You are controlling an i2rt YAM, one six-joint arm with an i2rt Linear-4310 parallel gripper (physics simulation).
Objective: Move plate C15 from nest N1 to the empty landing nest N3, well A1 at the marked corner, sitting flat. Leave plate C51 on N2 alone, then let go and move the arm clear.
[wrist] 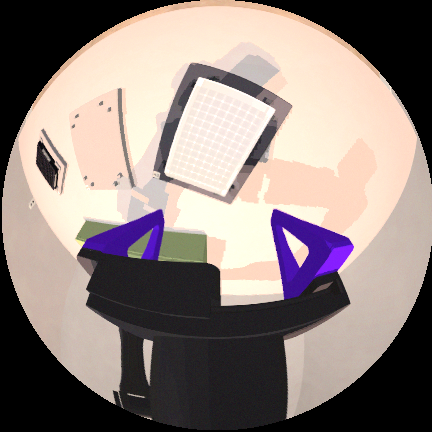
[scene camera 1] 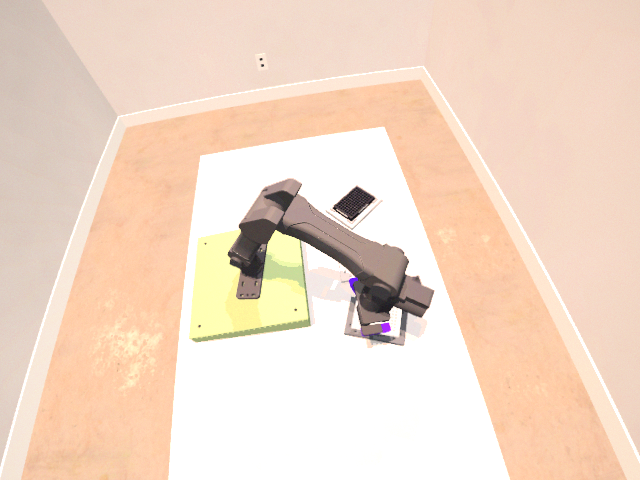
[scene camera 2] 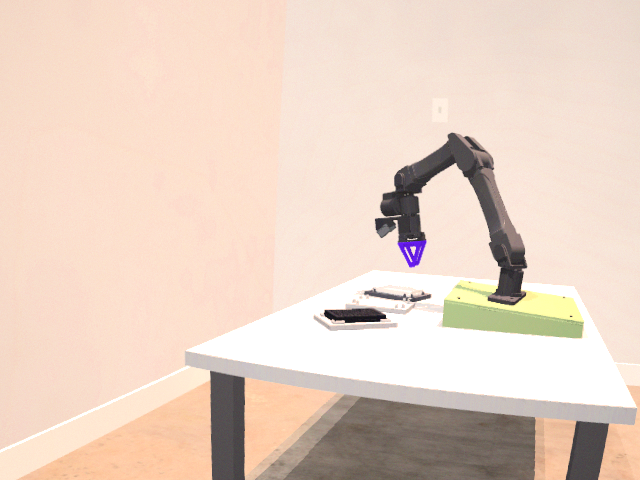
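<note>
A white welled plate (scene camera 1: 395,317) (scene camera 2: 398,290) (wrist: 220,137) sits on a dark grey nest (scene camera 1: 349,324) (scene camera 2: 421,296) (wrist: 280,107). A black plate (scene camera 1: 354,202) (scene camera 2: 354,314) (wrist: 46,165) sits on a white nest (scene camera 1: 351,224) (scene camera 2: 361,325). Between them lies an empty pale nest (scene camera 2: 382,305) (wrist: 100,145) with small corner posts, mostly hidden by the arm in scene camera 1. Plate and nest labels are not readable. My gripper (scene camera 1: 366,308) (scene camera 2: 412,265) (wrist: 217,214) is open and empty, well above the white plate. The marked corner cannot be made out.
A yellow-green base block (scene camera 1: 222,289) (scene camera 2: 511,323) (wrist: 185,246) carries the arm beside the nests. The arm's upper links (scene camera 1: 330,237) (scene camera 2: 429,165) reach over the white table (scene camera 1: 310,403) (scene camera 2: 413,356). Walls stand beyond the table.
</note>
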